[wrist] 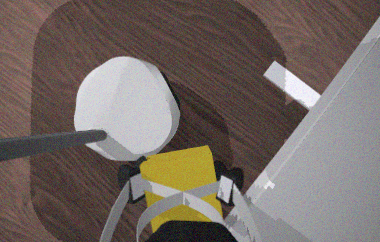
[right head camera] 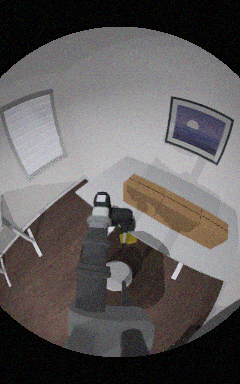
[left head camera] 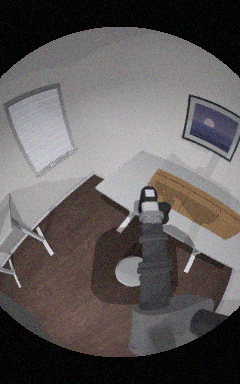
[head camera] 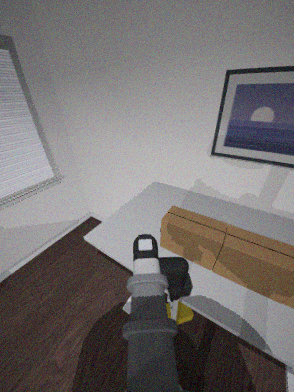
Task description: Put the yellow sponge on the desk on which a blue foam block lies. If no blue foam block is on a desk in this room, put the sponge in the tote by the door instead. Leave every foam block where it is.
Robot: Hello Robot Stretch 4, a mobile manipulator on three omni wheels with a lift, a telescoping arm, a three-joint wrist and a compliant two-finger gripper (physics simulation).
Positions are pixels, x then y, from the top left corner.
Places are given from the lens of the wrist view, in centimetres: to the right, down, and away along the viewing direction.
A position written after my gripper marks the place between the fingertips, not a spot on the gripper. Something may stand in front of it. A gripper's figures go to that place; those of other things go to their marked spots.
my gripper [wrist: 181,172]: -1, 5, 25
yellow sponge [wrist: 186,169]: 0, 4, 20
